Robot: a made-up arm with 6 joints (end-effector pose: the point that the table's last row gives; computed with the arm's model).
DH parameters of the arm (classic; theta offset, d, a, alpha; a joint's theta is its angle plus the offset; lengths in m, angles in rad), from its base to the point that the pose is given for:
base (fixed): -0.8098 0 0.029 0
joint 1: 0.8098 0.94 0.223 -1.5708
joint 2: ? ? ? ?
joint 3: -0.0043 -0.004 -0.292 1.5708
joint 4: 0 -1.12 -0.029 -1.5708
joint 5: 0 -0.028 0.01 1.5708
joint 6: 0 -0.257 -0.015 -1.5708
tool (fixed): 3.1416 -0.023 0 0
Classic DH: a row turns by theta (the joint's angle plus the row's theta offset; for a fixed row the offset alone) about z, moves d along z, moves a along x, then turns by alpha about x.
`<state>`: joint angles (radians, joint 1 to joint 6).
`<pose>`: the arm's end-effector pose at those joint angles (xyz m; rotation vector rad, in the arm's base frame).
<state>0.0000 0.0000 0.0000 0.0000 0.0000 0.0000</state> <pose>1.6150 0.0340 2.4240 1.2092 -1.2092 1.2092</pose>
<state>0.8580 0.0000 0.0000 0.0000 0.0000 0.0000</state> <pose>1.0215 1.2217 2.4240 1.8073 -0.6729 1.8073</pose>
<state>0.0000 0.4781 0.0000 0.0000 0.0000 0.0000</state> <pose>2.1440 0.0340 1.6263 1.3982 -0.8502 0.8502</pose>
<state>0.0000 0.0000 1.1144 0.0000 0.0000 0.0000</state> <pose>0.5523 0.0340 3.4777 0.4570 -1.9679 1.9679</pose>
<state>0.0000 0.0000 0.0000 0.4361 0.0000 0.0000</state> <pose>1.6150 0.0436 2.3993 0.8823 -0.8823 1.3845</pose>
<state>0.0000 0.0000 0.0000 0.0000 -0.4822 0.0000</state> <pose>1.5880 0.0340 2.3042 1.3995 -0.8471 0.8471</pose>
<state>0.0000 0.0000 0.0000 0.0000 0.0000 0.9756</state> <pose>1.6150 0.0363 2.3983 0.4662 -0.4662 1.5200</pose>
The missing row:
joint 2: 1.5665 0 -1.158 3.1416
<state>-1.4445 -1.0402 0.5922 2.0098 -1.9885 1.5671</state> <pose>-0.3149 1.1191 2.4849 0.2479 -0.4563 -1.8370</pose>
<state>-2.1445 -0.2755 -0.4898 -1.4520 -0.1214 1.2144</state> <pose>-0.6622 -1.1467 2.0918 -0.2559 -1.8428 -0.5224</pose>
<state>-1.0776 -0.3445 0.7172 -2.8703 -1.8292 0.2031</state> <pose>-0.0227 0.0821 3.2013 -1.9518 0.0250 -2.0360</pose>
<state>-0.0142 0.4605 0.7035 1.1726 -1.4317 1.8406</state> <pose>1.7964 -0.2407 2.4132 0.1020 1.5427 0.4462</pose>
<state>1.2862 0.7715 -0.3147 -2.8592 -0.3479 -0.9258</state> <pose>0.5842 1.8618 0.7223 1.0334 -1.0835 -2.5794</pose>
